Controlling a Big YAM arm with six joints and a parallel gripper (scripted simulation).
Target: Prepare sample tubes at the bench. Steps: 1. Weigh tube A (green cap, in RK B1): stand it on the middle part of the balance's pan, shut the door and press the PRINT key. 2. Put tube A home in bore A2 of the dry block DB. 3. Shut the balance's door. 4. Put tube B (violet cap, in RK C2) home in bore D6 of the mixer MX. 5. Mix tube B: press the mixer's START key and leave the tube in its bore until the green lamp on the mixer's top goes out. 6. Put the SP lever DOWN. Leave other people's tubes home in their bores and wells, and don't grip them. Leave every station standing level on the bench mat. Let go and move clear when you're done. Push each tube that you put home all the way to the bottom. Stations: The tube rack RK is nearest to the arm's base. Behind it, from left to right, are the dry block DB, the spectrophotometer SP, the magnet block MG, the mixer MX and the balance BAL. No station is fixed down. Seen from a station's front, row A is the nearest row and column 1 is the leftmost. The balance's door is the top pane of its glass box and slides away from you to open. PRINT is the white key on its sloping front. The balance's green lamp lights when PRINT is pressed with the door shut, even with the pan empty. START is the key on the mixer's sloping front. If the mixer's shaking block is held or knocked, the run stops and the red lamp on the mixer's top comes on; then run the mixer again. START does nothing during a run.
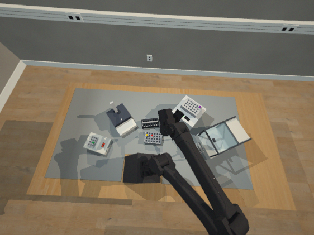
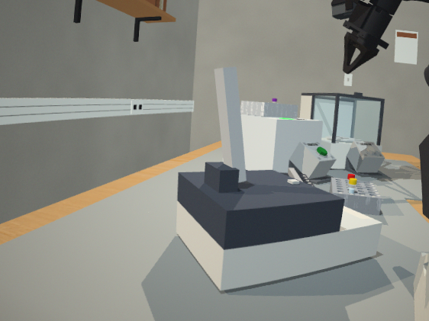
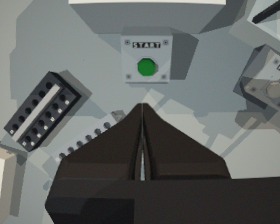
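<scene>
Right now my hand is 38 cm to the right of the SP lever, 21 cm short of it and 11 cm above it. Round my hand: rack RK 24 cm below, 12 cm to the left; mixer block 17 cm to the right, 16 cm ahead, 10 cm below; green start key 19 cm below, 4 cm to the right, 3 cm ahead.
</scene>
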